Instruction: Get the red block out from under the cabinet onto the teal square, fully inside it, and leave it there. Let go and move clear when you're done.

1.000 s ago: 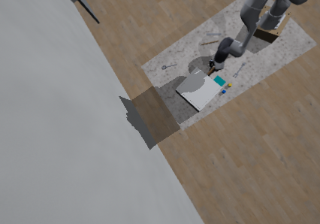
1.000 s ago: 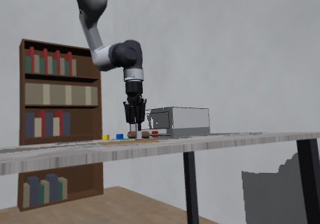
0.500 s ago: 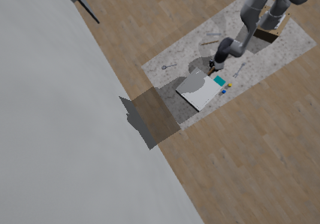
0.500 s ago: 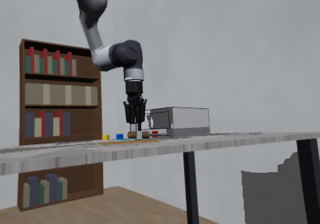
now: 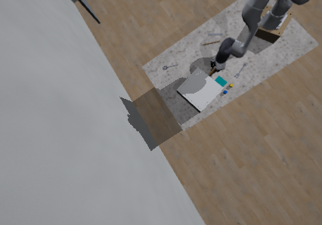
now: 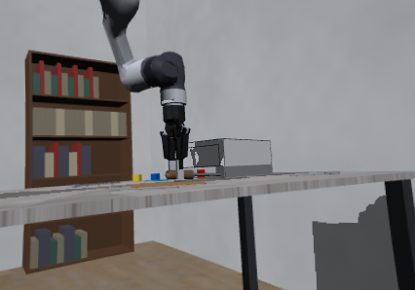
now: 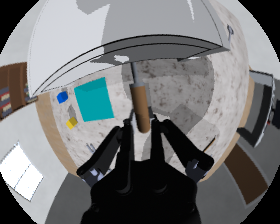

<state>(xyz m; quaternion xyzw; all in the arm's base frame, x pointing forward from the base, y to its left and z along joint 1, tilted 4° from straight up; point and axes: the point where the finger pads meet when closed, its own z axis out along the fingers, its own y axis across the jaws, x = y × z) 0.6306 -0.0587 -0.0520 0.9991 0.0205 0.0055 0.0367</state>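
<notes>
The teal square lies 13 cm to the left of my hand, 4 cm below it and 4 cm ahead of it. From my hand the other things lie so: hooked tool: 14 cm ahead, 4 cm to the left, 2 cm below; yellow block: 22 cm to the left, 2 cm below, 1 cm behind; blue block: 23 cm to the left, 8 cm ahead, 2 cm below.
</notes>
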